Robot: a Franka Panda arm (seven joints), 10 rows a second.
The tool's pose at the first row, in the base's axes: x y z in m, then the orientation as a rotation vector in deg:
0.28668 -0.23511 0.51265 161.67 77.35 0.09
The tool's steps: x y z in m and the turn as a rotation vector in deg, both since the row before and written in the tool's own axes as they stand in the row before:
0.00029 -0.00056 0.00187 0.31 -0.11 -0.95
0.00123 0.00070 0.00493 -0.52 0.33 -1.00
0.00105 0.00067 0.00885 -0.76 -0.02 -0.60
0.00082 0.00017 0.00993 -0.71 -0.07 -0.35
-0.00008 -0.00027 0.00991 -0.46 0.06 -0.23
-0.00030 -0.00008 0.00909 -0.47 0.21 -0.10
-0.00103 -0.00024 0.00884 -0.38 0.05 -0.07
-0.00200 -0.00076 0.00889 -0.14 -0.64 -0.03
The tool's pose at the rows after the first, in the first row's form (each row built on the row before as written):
0.28644 -0.23455 0.51077 161.23 78.79 -0.28
0.28775 -0.23406 0.50584 160.25 80.05 0.53
0.28902 -0.23372 0.49700 159.21 80.58 1.02
0.28987 -0.23335 0.48708 158.37 80.76 1.41
0.28992 -0.23353 0.47717 157.86 80.90 1.81
0.29003 -0.23401 0.46809 157.49 80.89 2.42
0.28966 -0.23500 0.45925 157.15 80.84 2.75
0.28836 -0.23651 0.45033 156.78 80.67 1.97

